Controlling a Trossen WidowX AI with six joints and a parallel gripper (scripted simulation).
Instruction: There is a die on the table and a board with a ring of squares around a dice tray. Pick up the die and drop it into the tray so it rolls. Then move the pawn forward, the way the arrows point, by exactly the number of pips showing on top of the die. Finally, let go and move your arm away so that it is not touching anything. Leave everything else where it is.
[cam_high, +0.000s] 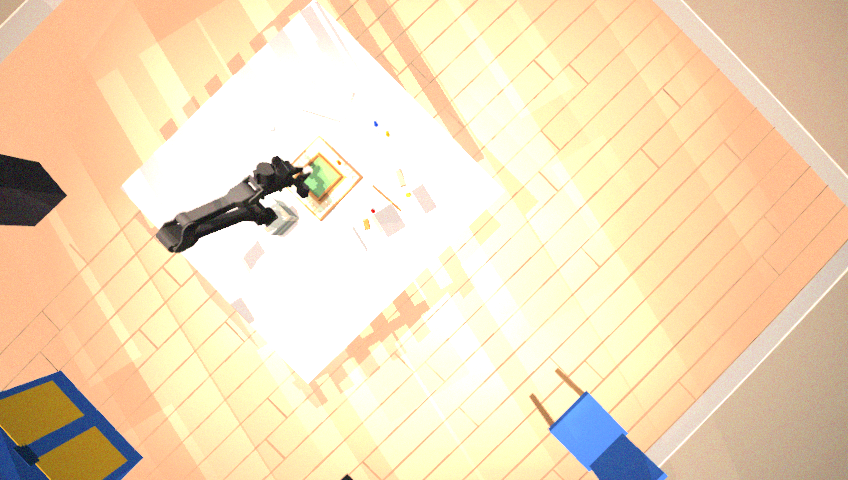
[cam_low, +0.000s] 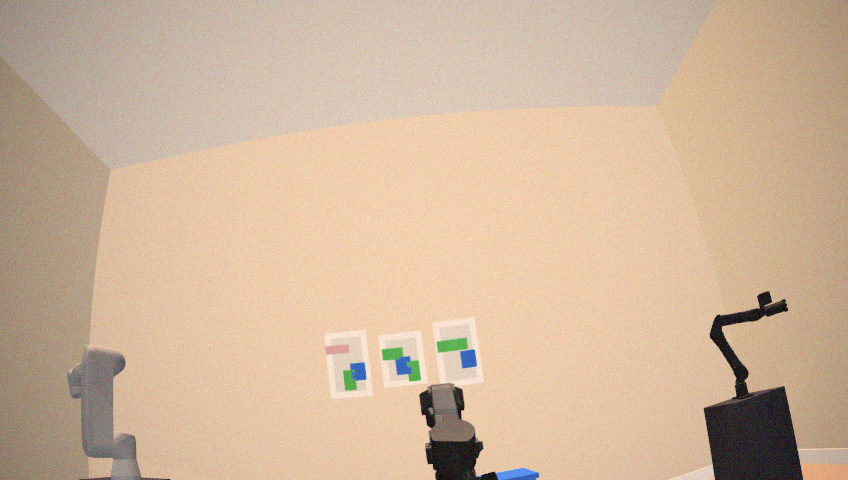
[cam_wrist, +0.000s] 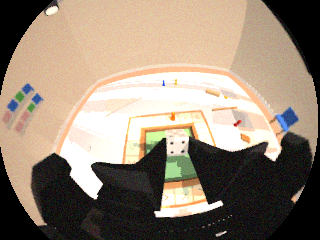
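Right now the green dice tray is 120 mm below my gripper tip. Also, from my gripper tip: blue pawn 360 mm ahead, 10 mm to the left, 110 mm below; red pawn 80 mm ahead, 280 mm to the right, 110 mm below.
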